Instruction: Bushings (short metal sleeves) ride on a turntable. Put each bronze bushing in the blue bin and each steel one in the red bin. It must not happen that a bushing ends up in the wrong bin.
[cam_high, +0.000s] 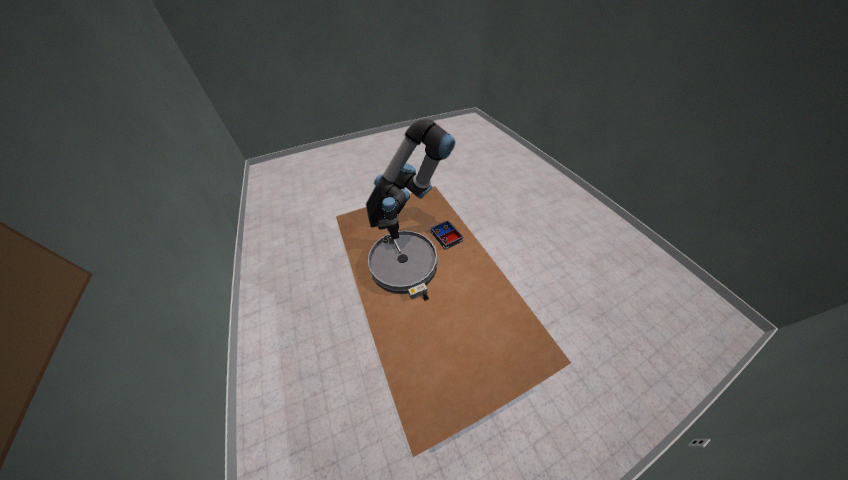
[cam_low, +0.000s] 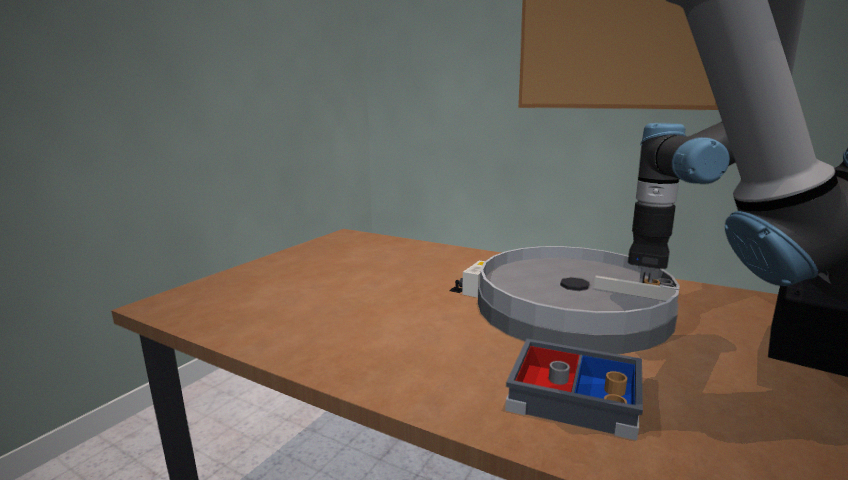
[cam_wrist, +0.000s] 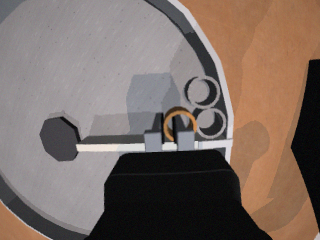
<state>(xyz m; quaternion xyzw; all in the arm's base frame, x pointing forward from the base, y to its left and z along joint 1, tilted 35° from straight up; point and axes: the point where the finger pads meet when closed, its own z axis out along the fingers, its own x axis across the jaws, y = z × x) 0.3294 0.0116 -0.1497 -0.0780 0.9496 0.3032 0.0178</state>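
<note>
Right now my hand is 380 mm to the right of the bin and 60 mm above it. Round my hand: grey turntable (140 mm ahead, 40 mm to the left, 30 mm below).
</note>
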